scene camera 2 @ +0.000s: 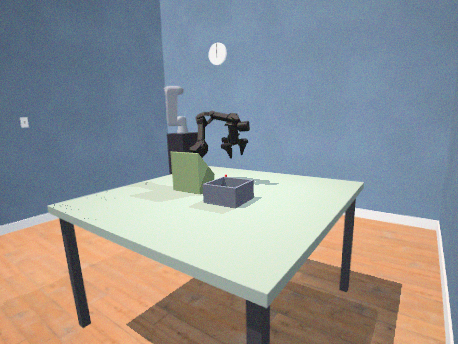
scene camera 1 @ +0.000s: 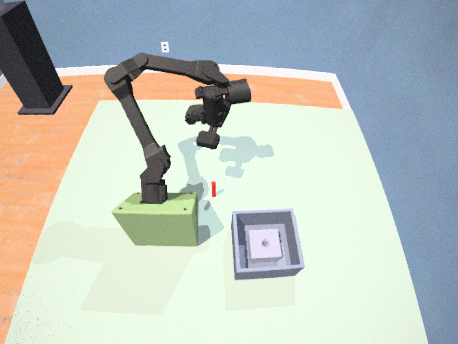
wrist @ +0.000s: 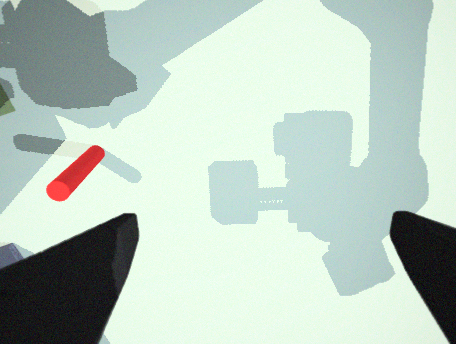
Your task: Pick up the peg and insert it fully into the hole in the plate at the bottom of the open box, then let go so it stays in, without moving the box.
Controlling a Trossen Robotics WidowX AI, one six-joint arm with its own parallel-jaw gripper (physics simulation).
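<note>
The red peg stands upright on the table between the green block and the box; in scene camera 2 its top shows behind the box. The grey open box stands on the table, and its corner shows at the left edge of the wrist view. The pale plate lies inside it, with a round hole in its middle. My gripper is open and empty, high above the table and behind the peg. In the wrist view the peg is left of both fingertips.
The green block under the arm's base stands left of the box, close to the peg. Arm shadows fall on the pale green table. A dark pedestal stands beyond the table at the back left.
</note>
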